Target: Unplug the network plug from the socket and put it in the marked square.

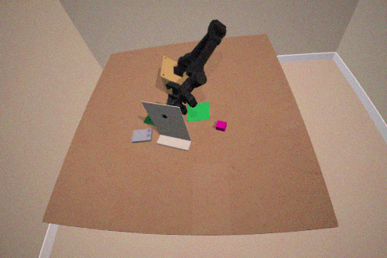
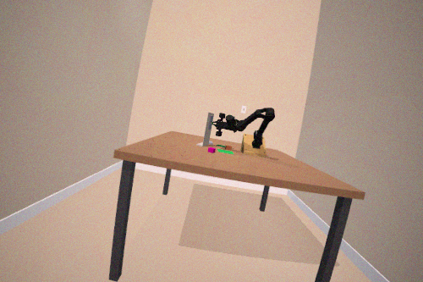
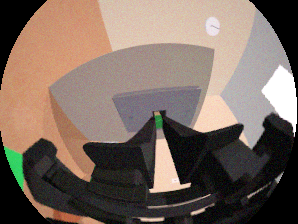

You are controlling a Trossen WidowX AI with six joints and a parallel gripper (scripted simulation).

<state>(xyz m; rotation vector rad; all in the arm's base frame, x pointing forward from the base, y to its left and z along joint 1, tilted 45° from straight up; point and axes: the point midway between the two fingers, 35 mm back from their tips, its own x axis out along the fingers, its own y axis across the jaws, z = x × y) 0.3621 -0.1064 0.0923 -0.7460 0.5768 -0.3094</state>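
The bright green square is 200 mm below my gripper tip, 130 mm behind it and 120 mm to the left of it. The rest, counted from my gripper tip: grey upright panel 70 mm below, 20 mm ahead, 10 mm to the right; flat grey block 190 mm to the right, 190 mm below, 20 mm behind; network plug 10 mm ahead.
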